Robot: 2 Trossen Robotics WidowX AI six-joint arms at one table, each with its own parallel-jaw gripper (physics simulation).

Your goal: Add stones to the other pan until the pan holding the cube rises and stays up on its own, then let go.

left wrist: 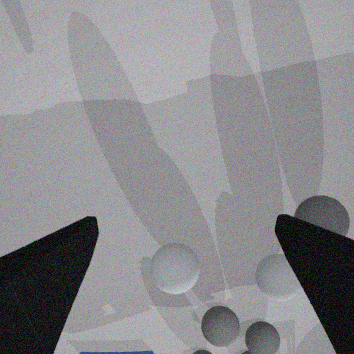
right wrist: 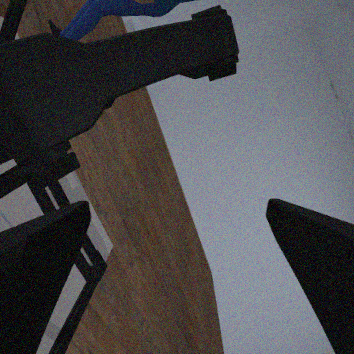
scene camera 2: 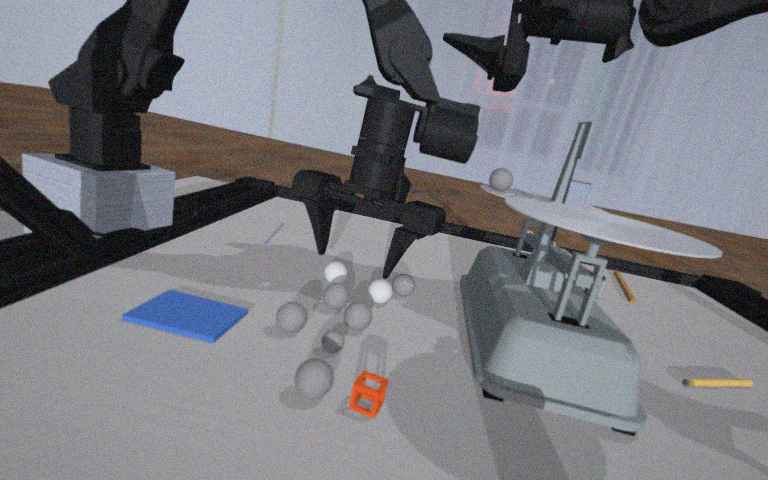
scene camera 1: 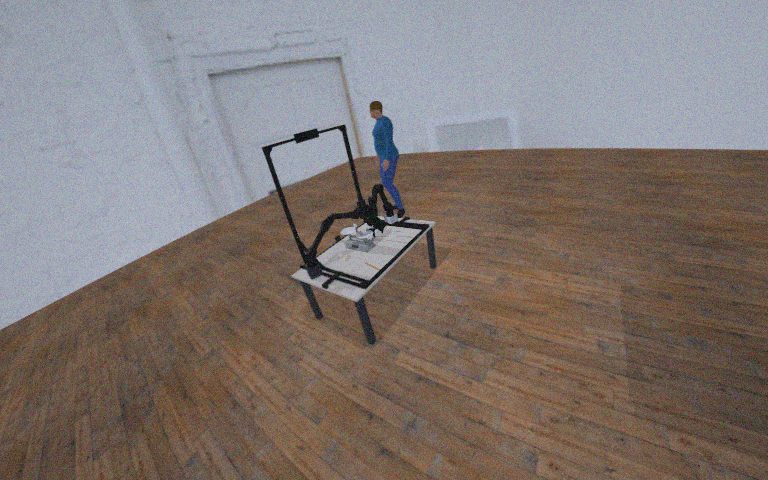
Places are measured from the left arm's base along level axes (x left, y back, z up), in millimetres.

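Where they show: left gripper, between the fingertips: (left wrist: 188,224) (scene camera 2: 352,265) (scene camera 1: 378,235); right gripper, between the fingertips: (right wrist: 179,208) (scene camera 1: 376,204); left arm's base, origin of its link: (scene camera 2: 105,163) (scene camera 1: 390,215); right arm's base, origin of its link: (scene camera 1: 312,266).
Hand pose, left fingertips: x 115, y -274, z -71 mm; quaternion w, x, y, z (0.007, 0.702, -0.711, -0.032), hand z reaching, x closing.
Note:
Things, the pixels of their top centre, and the offset from my left fingertips.
- grey two-pan balance, centre of its top: (scene camera 2: 593,123) (scene camera 1: 354,223) dx -9, dy -220, dz +217 mm
- pale block, centre of its top: (scene camera 2: 576,181) dx +61, dy -225, dz +157 mm
- second white stone, centre of its top: (left wrist: 287,295) (scene camera 2: 382,279) dx -42, dy -56, dz +11 mm
- blue slab, centre of its top: (scene camera 2: 189,311) dx -201, dy +64, dz -12 mm
- orange open-frame cube, centre of its top: (scene camera 2: 371,381) dx -219, dy -119, dz +4 mm
- large grey stone, centre of its top: (scene camera 2: 317,361) dx -232, dy -80, dz +11 mm
- yellow stick, centre of its top: (scene camera 2: 718,379) dx +40, dy -407, dz -9 mm
- orange stick, centre of its top: (scene camera 2: 624,283) dx +347, dy -361, dz -10 mm
A grey two-pan balance (scene camera 2: 566,356) stands at the right in scene camera 2. Its near pan (scene camera 2: 634,228) shows no load; its far pan bears a grey stone (scene camera 2: 501,179). A pale block (scene camera 2: 578,191), perhaps the cube, shows behind the pointer; which pan bears it I cannot tell. A white stone (scene camera 2: 335,272) (left wrist: 175,268), a second white stone (scene camera 2: 380,290) (left wrist: 275,276) and several grey stones lie on the table, among them a dark one (scene camera 2: 403,284) (left wrist: 322,215). My left gripper (scene camera 2: 354,264) (left wrist: 188,224) is open and empty above the white stones. My right gripper (right wrist: 179,208) is open and empty, high above the balance.
A blue slab (scene camera 2: 186,315) lies left of the stones. An orange open-frame cube (scene camera 2: 369,391) lies in front, near a large grey stone (scene camera 2: 314,378). A yellow stick (scene camera 2: 719,383) and an orange stick (scene camera 2: 624,286) lie right of the balance. A person (scene camera 1: 385,138) stands behind the table.

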